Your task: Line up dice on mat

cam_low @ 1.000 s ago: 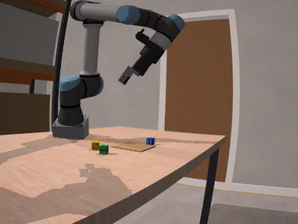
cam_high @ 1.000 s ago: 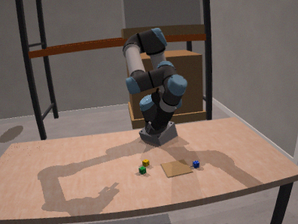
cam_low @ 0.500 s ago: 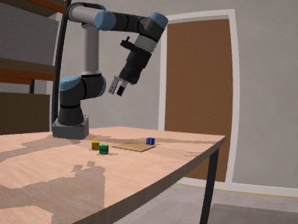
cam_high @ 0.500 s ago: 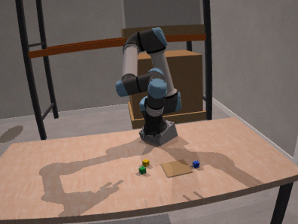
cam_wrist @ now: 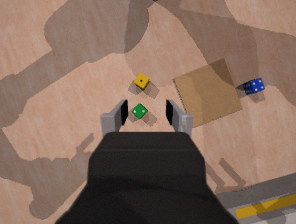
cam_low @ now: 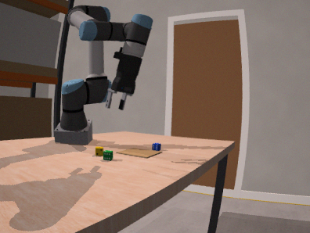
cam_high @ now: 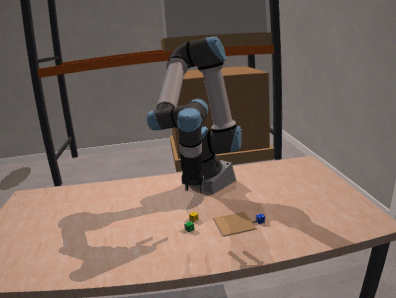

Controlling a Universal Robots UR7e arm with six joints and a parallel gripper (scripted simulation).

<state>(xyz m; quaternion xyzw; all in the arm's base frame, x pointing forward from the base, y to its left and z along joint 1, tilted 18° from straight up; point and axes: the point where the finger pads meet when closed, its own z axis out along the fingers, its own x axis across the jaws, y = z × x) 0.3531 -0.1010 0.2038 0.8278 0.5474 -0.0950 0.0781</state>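
The green die lies 180 mm below my hand and 30 mm to the right of it. Round my hand: tan mat 190 mm below, 150 mm to the left, 20 mm ahead; then blue die 260 mm to the left, 180 mm below, 50 mm ahead; then yellow die 180 mm below, 70 mm behind.
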